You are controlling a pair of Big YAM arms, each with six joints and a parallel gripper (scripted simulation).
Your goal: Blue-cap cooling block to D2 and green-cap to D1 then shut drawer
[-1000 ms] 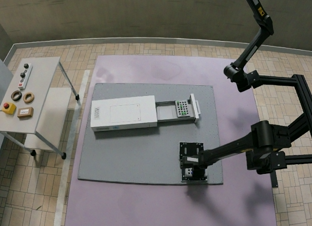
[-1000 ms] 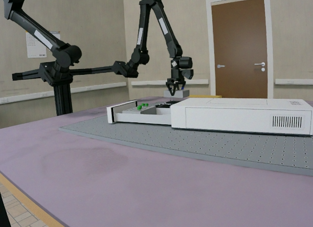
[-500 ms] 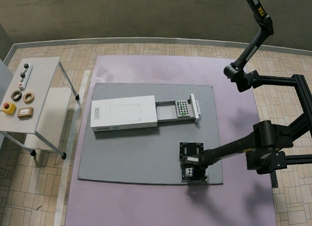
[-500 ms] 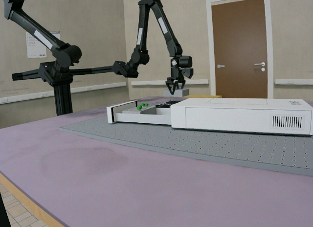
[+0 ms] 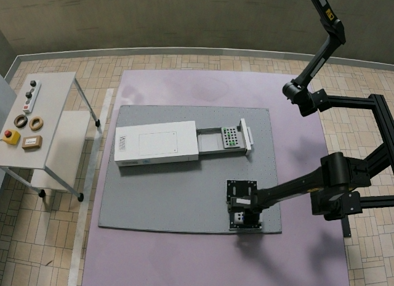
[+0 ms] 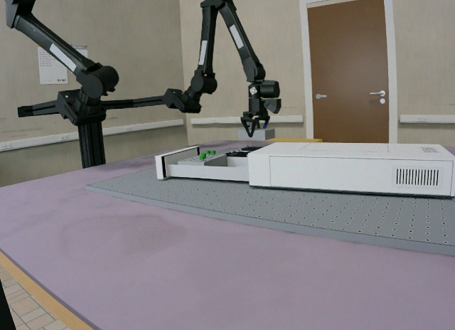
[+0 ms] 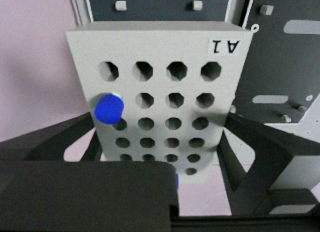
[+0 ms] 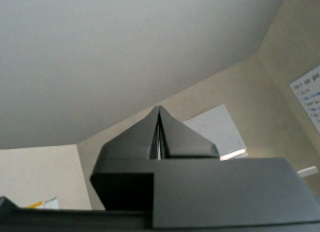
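Now: left hand 70 mm above the deck slot D2. Also, from my left hand: deck slot D1: 10 mm ahead, 140 mm to the right, 70 mm below; white cooler: 270 mm ahead, 420 mm to the right, 30 mm below.
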